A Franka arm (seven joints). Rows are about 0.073 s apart.
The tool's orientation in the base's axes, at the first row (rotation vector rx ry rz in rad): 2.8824 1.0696 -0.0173
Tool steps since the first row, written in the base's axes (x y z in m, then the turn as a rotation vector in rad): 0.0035 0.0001 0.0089 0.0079 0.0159 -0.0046; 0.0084 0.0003 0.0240 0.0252 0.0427 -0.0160; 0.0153 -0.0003 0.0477 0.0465 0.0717 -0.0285; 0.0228 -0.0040 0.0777 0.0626 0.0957 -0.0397; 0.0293 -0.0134 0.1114 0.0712 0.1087 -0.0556
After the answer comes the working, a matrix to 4 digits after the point.
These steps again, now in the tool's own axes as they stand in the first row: 0.0024 0.0027 -0.0088 0.0165 -0.0071 0.0036; 0.0058 0.0067 -0.0239 0.0475 -0.0168 0.0134; 0.0098 0.0130 -0.0474 0.0829 -0.0256 0.0242; 0.0120 0.0225 -0.0770 0.1111 -0.0339 0.0340; 0.0097 0.0358 -0.1099 0.1266 -0.0390 0.0491
The tool's axes in the first row as the columns of a matrix, in the base's axes (rounded; the answer above uses it unrounded):
0.7581 0.6520 0.0128
0.6512 -0.7560 -0.0668
-0.0339 0.0589 -0.9977

